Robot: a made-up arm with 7 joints.
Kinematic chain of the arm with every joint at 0, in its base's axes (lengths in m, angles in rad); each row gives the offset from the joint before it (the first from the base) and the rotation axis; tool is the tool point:
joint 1: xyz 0 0 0.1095 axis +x
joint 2: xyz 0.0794 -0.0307 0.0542 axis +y
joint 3: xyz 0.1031 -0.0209 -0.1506 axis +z
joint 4: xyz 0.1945 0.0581 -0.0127 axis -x
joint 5: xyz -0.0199 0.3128 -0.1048 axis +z
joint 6: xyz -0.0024 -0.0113 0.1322 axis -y
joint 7: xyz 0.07 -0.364 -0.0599 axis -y
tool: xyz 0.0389 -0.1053 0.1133
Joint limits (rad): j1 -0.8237..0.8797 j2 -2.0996..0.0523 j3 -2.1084..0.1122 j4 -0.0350..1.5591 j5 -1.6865..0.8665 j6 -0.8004..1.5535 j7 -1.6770..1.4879
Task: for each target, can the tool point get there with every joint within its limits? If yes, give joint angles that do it. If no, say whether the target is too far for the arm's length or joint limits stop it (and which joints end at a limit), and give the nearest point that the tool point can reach.
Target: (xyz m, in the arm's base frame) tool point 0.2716 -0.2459 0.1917
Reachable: yes | joints 0.4581 -0.2832 -1.8719 1.0794 -0.2217 1.3465 -0.6031
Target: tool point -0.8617 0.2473 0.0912
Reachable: no: joint limits stop it (at a limit: joint 2, joint 3, joint 5, joint 7) | nearest point -0.1838 0.2810 0.0887 | short by 0.679 m
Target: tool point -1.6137 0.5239 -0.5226
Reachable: no: too far | nearest point -0.1794 0.3167 -0.2726 | short by 1.471 m
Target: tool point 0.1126 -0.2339 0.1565
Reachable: yes | joints -0.3842 -0.8279 -1.8470 0.1973 0.1456 0.0993 1.2218
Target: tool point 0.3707 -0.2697 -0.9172
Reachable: no: joint limits stop it (at a limit: joint 1, joint 2, joint 4, joint 5, joint 7) | nearest point 0.3217 -0.2418 -0.6217 | short by 0.301 m
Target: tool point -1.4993 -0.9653 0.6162
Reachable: no: too far | nearest point -0.3178 -0.6126 0.4562 | short by 1.243 m
